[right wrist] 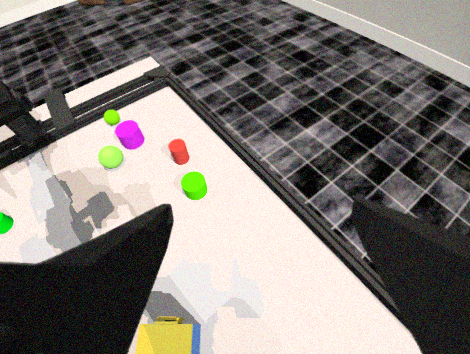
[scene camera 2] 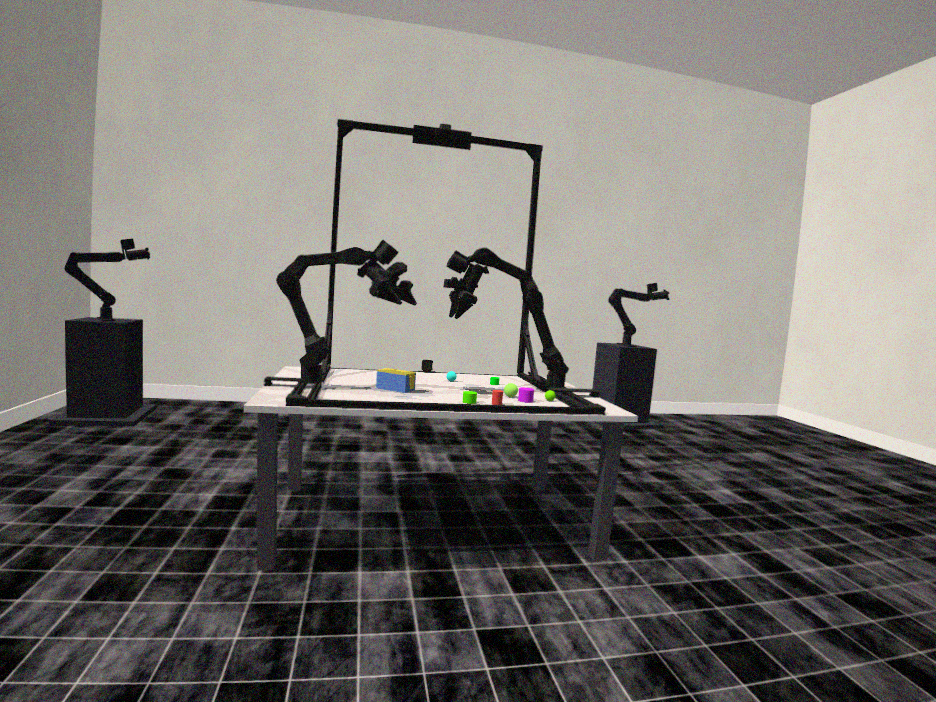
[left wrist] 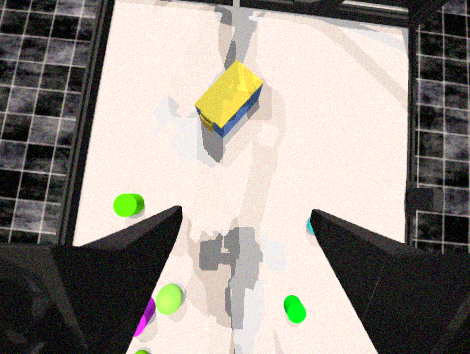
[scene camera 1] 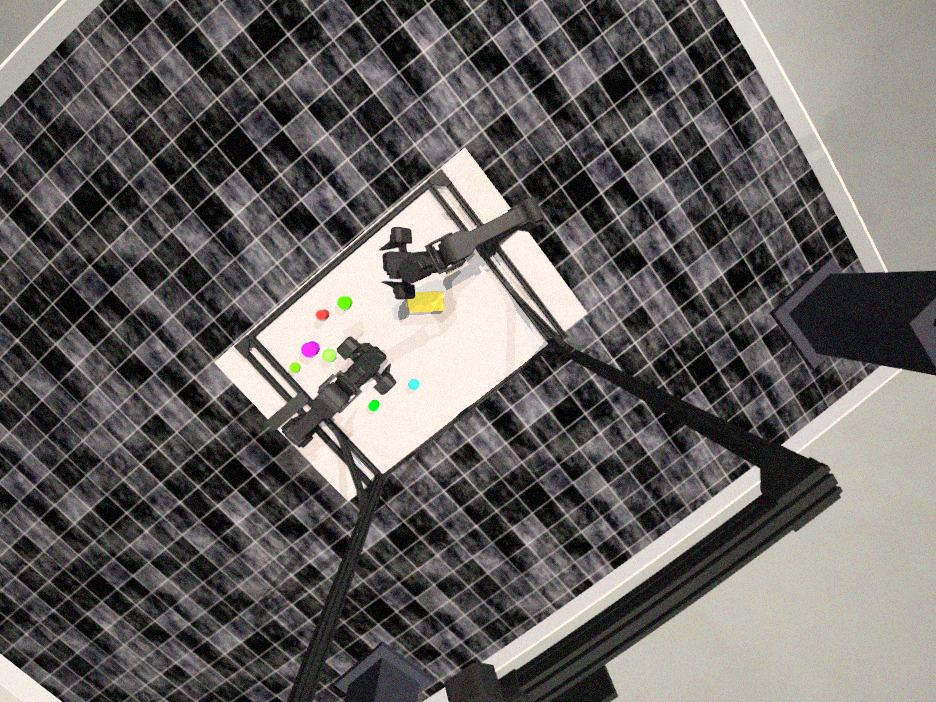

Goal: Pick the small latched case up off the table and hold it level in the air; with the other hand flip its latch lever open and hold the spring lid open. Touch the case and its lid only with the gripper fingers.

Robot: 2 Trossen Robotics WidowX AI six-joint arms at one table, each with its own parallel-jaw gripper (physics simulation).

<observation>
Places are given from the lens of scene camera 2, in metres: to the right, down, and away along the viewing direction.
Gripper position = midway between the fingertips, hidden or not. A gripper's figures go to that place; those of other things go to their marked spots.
left gripper [scene camera 2: 452,317]: -0.06, -0.12, 1.87
right gripper [scene camera 2: 408,304]: -0.19, -0.15, 1.64
case [scene camera 2: 396,380]: -0.25, 0.10, 1.78
</observation>
